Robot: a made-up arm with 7 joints.
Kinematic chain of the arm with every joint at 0, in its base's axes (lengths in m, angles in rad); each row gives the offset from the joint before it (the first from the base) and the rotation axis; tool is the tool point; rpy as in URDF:
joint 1: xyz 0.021 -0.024 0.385 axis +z
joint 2: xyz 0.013 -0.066 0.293 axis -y
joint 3: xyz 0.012 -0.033 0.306 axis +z
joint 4: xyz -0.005 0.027 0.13 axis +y
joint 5: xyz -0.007 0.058 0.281 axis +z
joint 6: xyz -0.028 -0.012 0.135 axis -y
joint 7: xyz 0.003 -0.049 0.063 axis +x
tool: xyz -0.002 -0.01 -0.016 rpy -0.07 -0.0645 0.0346
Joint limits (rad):
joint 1: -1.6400..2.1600
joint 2: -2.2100..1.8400
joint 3: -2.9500..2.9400
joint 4: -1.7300..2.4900
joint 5: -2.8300..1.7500
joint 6: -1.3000..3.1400
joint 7: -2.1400..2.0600
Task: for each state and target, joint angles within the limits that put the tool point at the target. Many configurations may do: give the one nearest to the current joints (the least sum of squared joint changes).
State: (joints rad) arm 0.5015 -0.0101 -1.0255 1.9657 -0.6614 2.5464 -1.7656
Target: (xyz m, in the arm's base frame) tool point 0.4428 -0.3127 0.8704
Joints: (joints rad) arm 0.2144 -0.3997 -1.0862 2.2229 -0.6590 2.4953 -1.7507
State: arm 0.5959 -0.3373 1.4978 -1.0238 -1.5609 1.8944 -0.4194
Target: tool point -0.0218 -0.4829 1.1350
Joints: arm 0.3634 -0.1833 1.1667 -1.4199 -1.5332 1.9605 -0.4396
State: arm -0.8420 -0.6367 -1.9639 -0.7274 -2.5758 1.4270 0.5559
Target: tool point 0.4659 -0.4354 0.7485
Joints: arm -1.1047 -0.7623 -2.0020 -1.5845 -2.3899 1.4965 0.5394
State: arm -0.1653 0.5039 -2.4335 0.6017 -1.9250 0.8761 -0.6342
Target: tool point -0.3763 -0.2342 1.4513
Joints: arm -0.4718 0.1912 -2.6652 0.7150 -1.8549 1.0552 -0.5356
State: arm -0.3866 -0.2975 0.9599 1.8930 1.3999 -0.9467 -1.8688
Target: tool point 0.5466 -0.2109 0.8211
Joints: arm -0.7495 -0.5246 0.5327 1.5515 1.3519 -0.8482 -1.8750
